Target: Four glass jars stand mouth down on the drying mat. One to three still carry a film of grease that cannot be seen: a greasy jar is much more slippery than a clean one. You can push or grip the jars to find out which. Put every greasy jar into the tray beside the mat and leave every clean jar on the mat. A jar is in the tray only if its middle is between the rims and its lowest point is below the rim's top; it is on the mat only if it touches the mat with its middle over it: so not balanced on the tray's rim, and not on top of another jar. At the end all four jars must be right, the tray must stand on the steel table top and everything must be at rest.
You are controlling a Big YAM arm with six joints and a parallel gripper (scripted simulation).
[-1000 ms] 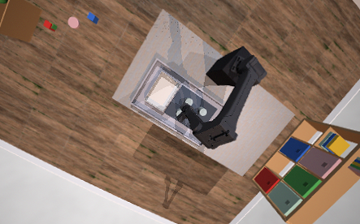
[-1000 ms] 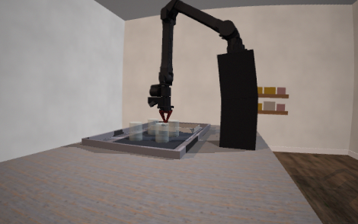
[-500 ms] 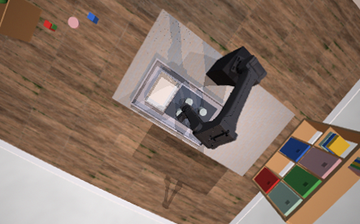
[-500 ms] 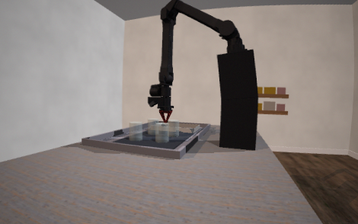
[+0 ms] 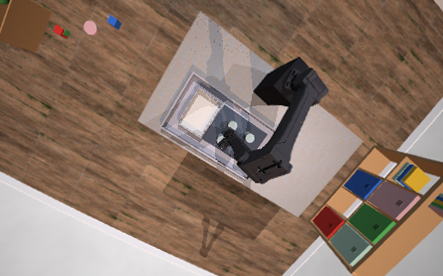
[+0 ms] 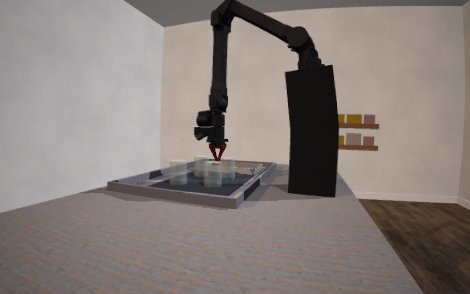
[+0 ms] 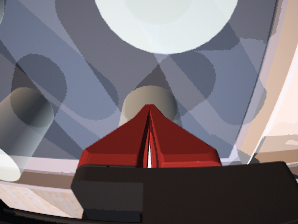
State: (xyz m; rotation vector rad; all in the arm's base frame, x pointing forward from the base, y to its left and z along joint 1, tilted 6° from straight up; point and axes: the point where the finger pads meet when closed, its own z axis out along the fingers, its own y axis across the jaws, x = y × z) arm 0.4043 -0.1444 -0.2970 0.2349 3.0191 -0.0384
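The dark drying mat lies 30 mm ahead of my hand, 80 mm to the left of it and 80 mm below it. The rest, counted from my hand: pale tray 20 mm behind, 240 mm to the right, 70 mm below.
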